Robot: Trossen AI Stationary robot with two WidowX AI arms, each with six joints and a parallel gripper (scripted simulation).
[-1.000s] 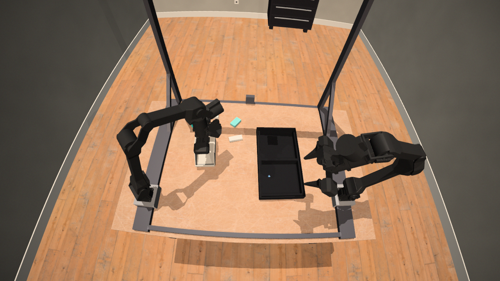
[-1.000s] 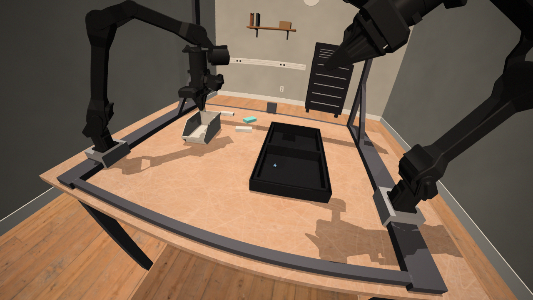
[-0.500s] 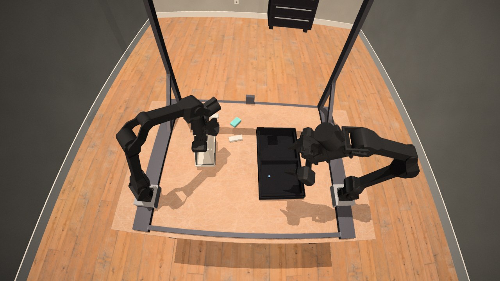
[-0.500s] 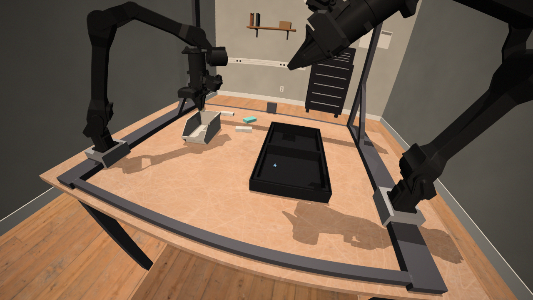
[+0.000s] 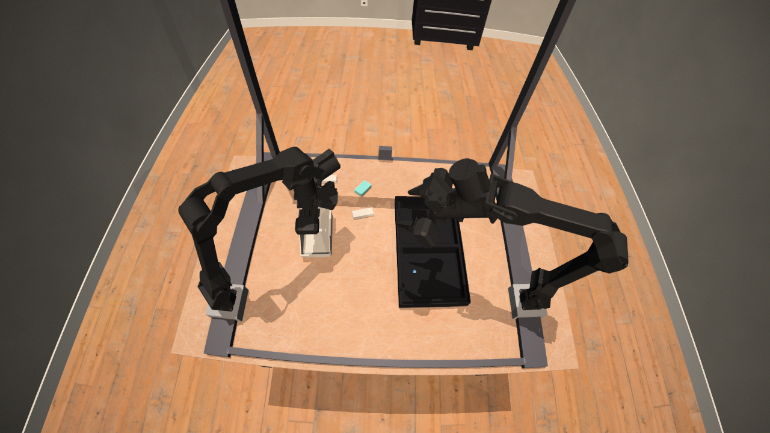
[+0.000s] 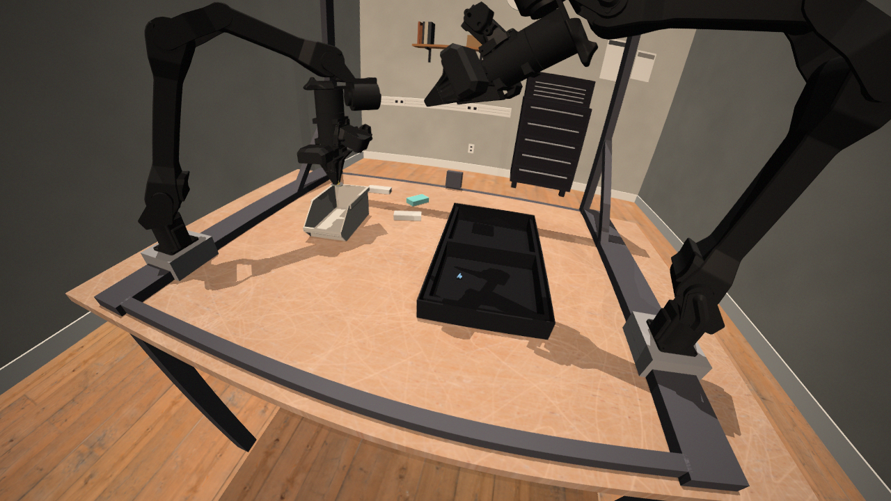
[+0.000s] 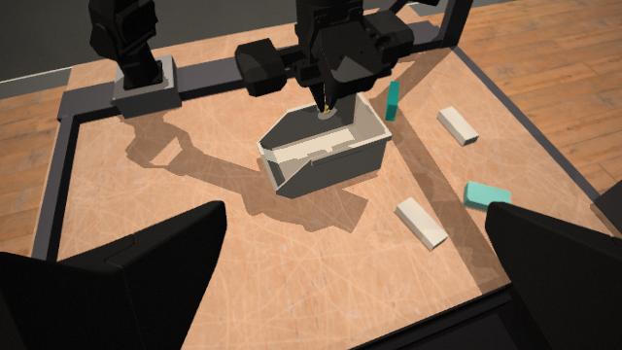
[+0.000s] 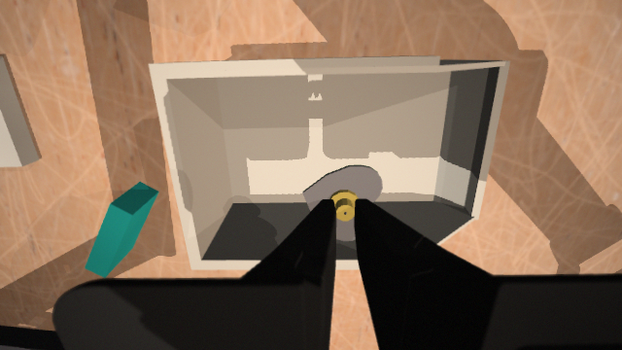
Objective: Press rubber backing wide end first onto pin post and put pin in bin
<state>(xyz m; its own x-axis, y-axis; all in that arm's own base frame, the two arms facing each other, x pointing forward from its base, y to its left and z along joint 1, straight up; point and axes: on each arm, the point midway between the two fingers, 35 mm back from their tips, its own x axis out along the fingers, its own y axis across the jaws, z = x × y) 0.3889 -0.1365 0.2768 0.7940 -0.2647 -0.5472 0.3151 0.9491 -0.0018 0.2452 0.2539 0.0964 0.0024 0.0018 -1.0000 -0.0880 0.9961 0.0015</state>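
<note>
My right hand is 10 mm short of the grey bin and 100 mm above it. Round my right hand: yellow backing: 30 mm below; then cream block: 80 mm behind, 150 mm to the left, 130 mm below; then heart-shaped pin: 30 mm below.
</note>
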